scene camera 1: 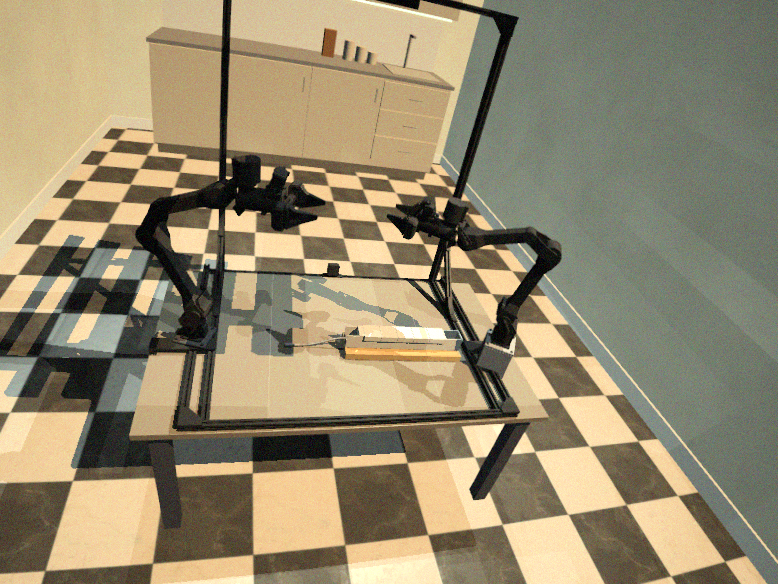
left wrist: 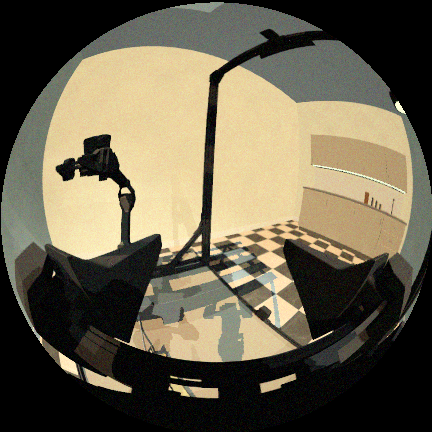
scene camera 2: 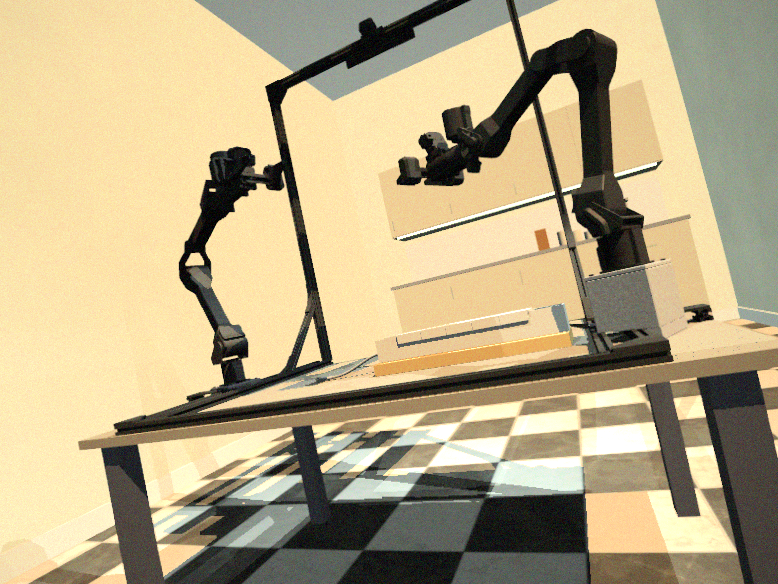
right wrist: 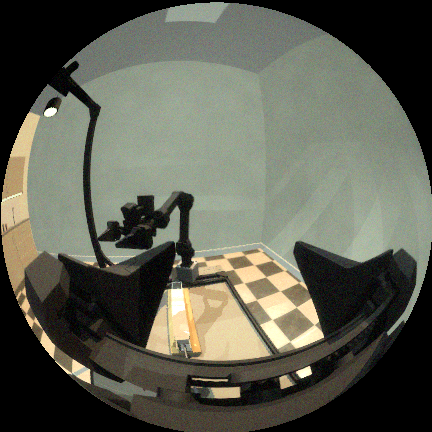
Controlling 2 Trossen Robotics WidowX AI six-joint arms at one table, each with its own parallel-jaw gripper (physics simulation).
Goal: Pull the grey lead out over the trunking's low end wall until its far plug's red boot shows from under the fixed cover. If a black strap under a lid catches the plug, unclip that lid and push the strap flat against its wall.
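Pixels of known places: left gripper, fingertip midpoint: [scene camera 1: 391, 210] [left wrist: 224, 243] [scene camera 2: 411, 183] [right wrist: 105, 241]; right gripper, fingertip midpoint: [scene camera 1: 321, 210] [left wrist: 65, 163] [scene camera 2: 267, 159] [right wrist: 237, 248]; left arm's base, origin of the base link: [scene camera 1: 500, 340] [scene camera 2: 627, 268] [right wrist: 186, 263]; right arm's base, origin of the base link: [scene camera 1: 194, 333] [scene camera 2: 235, 383].
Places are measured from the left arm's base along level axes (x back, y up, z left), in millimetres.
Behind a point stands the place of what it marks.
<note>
The pale trunking [scene camera 1: 402, 344] [scene camera 2: 465, 331] {z 110, x -288, y -56 mm} [right wrist: 179, 312] {z 103, x -327, y -37 mm} lies along an orange strip [scene camera 1: 402, 355] {z 141, x -293, y -92 mm} [scene camera 2: 477, 356] {z 123, x -258, y -106 mm} [right wrist: 192, 327] {z 164, x -353, y -90 mm}, with pale lids on top. The grey lead [scene camera 1: 311, 344] {z 238, x -579, y -103 mm} comes out of the trunking's left end in scene camera 1 and lies on the table. No red boot or black strap can be made out. My left gripper [scene camera 1: 394, 212] {z -1, x -470, y 328 mm} [scene camera 2: 408, 170] {z -1, x -470, y 328 mm} [left wrist: 224, 243] {z -1, x -470, y 328 mm} is open and empty, high above and behind the trunking in scene camera 1. My right gripper [scene camera 1: 319, 209] {z 330, x -570, y 419 mm} [scene camera 2: 274, 176] [right wrist: 237, 248] {z 330, x -570, y 419 mm} is open and empty, high above the table, left of the trunking.
A black frame [scene camera 1: 351, 419] {z 469, x -346, y -94 mm} [scene camera 2: 389, 392] {z 381, x -198, y -104 mm} borders the table [scene camera 1: 270, 389] {z 463, x -601, y -115 mm} and rises in posts at the back. A small black block [scene camera 1: 333, 269] {z -180, x -687, y -76 mm} is on the rear rail. The left arm's grey base block [scene camera 1: 495, 359] {z 50, x 2, y -44 mm} [scene camera 2: 628, 298] {z 50, x 14, y -46 mm} stands near the trunking's right end.
</note>
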